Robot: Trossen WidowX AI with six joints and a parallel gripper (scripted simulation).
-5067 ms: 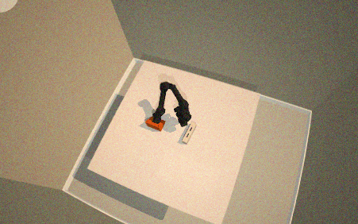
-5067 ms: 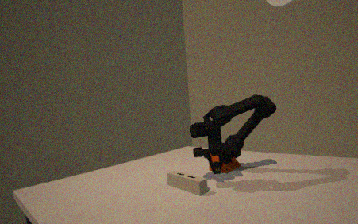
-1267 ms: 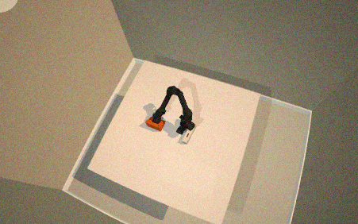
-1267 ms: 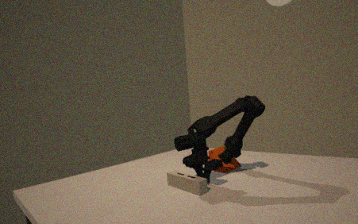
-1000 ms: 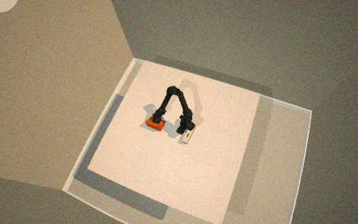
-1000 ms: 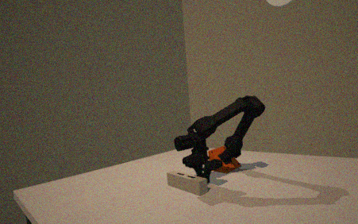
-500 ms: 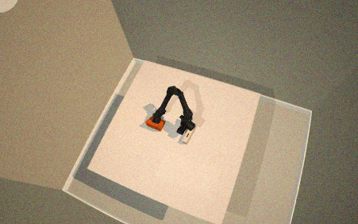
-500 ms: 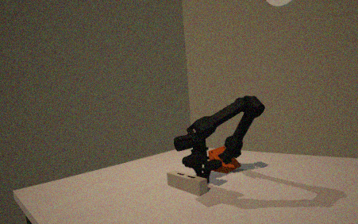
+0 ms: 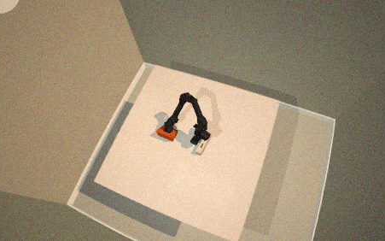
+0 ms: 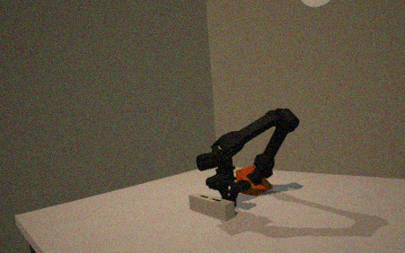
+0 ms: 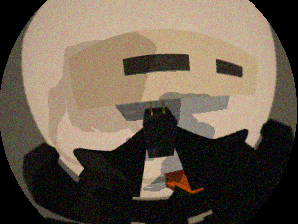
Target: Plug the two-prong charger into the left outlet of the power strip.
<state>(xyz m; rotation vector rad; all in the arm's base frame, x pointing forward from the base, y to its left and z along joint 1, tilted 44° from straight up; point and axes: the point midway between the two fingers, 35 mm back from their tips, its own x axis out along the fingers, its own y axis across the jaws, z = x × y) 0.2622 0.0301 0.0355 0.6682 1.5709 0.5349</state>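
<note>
Now: the black two-prong charger 20 mm ahead of my gripper tip and 10 mm above it.
</note>
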